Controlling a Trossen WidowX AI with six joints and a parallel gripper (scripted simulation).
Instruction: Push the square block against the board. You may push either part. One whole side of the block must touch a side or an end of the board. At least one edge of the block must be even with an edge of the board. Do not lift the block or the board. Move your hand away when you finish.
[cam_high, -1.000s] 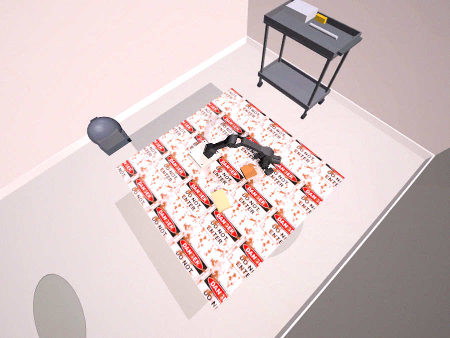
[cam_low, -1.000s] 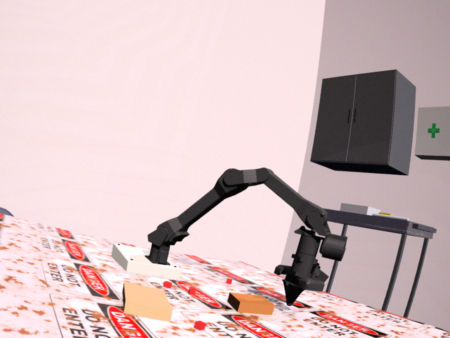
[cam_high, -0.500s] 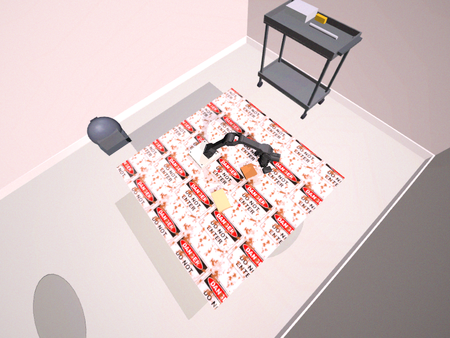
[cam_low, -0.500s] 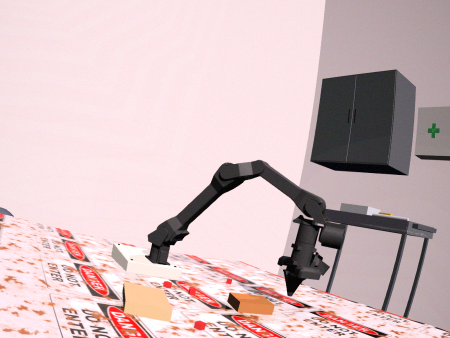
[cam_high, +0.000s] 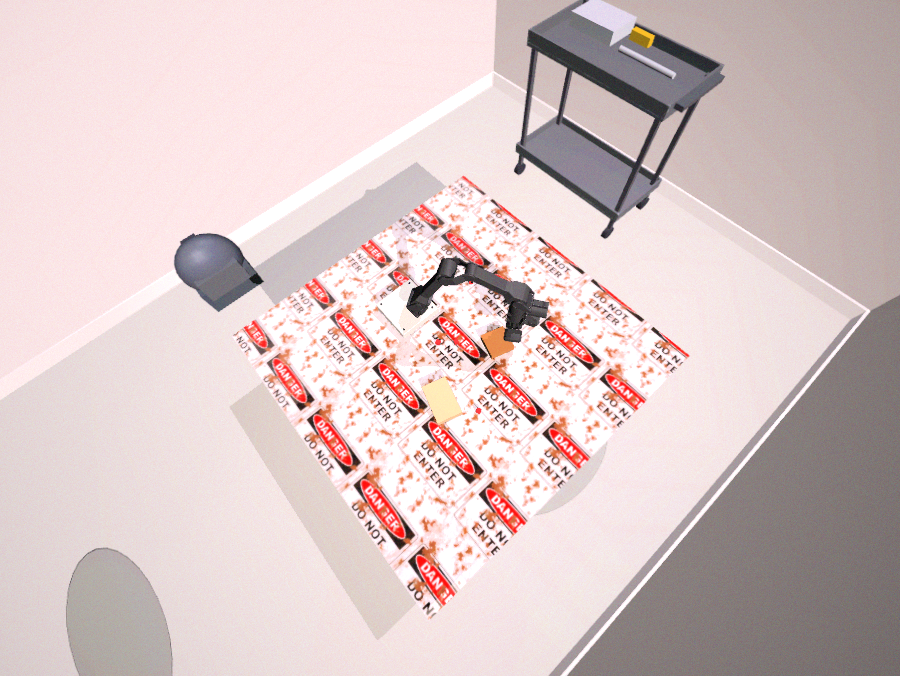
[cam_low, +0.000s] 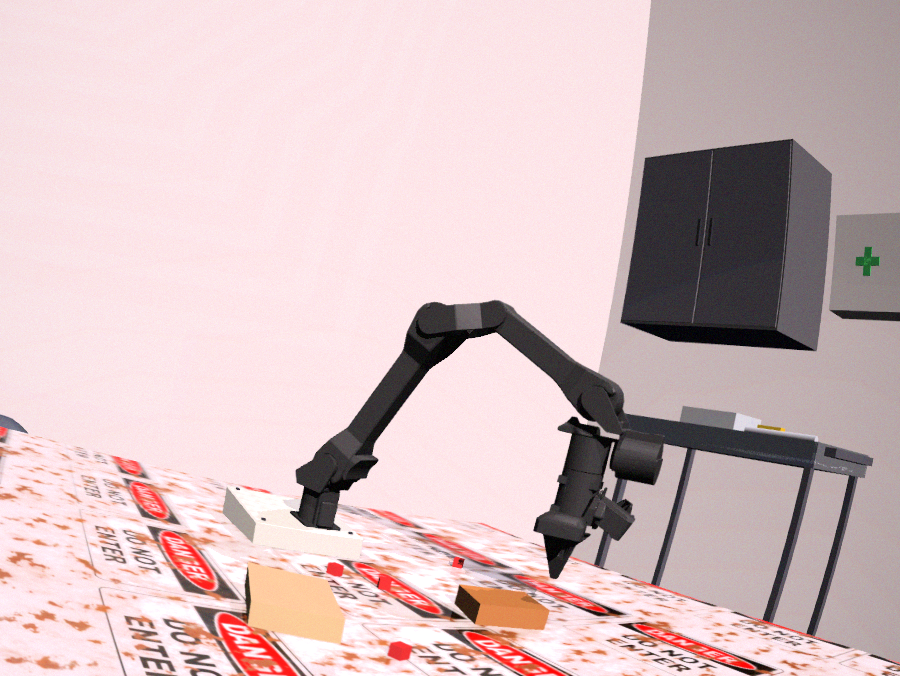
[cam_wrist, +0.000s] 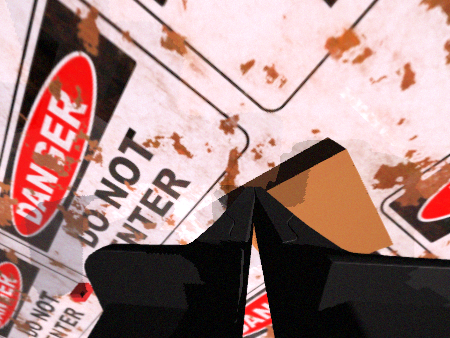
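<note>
The orange square block lies 1 cm behind my gripper tip, 7 cm to the right of it and 5 cm below it. From my gripper tip the other things lie so: pale yellow board 39 cm to the right, 5 cm below.
</note>
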